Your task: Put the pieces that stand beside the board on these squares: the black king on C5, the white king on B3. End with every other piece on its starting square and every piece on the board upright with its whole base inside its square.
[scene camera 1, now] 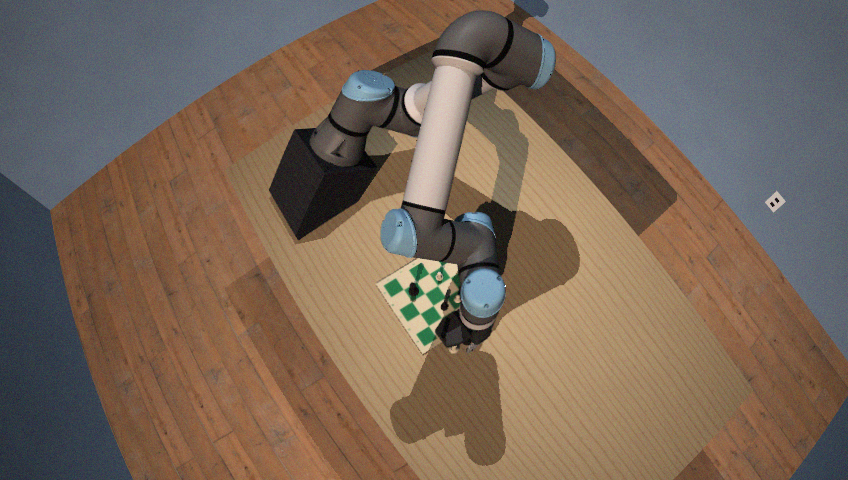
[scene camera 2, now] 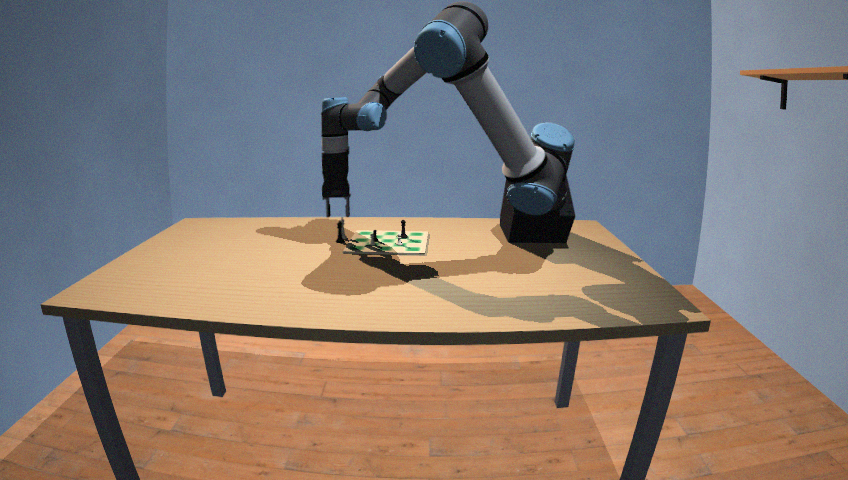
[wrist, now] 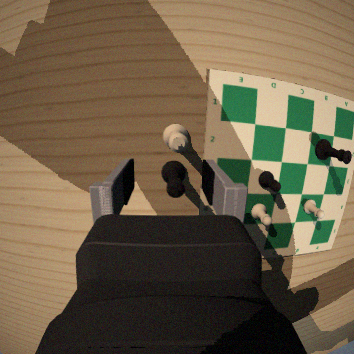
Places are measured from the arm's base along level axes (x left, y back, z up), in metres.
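Where they show: gripper, fingertip midpoint: (scene camera 2: 338, 216) (wrist: 167, 172); arm's base, origin of the base link: (scene camera 1: 335, 147).
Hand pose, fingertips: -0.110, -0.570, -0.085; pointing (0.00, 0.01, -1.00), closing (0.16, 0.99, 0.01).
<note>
Each offset is from my fingertips to the top centre of the thing, as dx, dy, dz.
The black king {+0.019, +0.004, -0.007} (scene camera 2: 340, 231) (wrist: 174, 175) stands upright on the table beside the board's E edge. The white king {-0.019, +0.011, -0.007} (scene camera 1: 454, 349) (wrist: 176, 136) stands upright close to it, beside row 2; in scene camera 2 it is mostly hidden behind the black king. The board {+0.046, +0.140, -0.064} (scene camera 1: 426, 336) (scene camera 2: 423, 240) (wrist: 270, 107) shows C5 and B3 without a piece. My gripper (scene camera 2: 337, 212) (wrist: 167, 172) is open and empty, pointing down above the black king. In the wrist view the black king shows between the fingers, below them. The arm hides the black king in scene camera 1.
On the board, a tall black piece {+0.016, +0.188, -0.012} (scene camera 1: 414, 290) (scene camera 2: 403, 228) (wrist: 324, 149) stands on B2, a black pawn {+0.041, +0.104, -0.033} (scene camera 1: 444, 306) (scene camera 2: 374, 237) (wrist: 267, 180) on D3, one white pawn {+0.078, +0.094, -0.033} (wrist: 260, 212) on D4 and another {+0.088, +0.169, -0.033} (scene camera 1: 439, 276) (wrist: 311, 207) on B4. The robot base stands beyond the A side.
</note>
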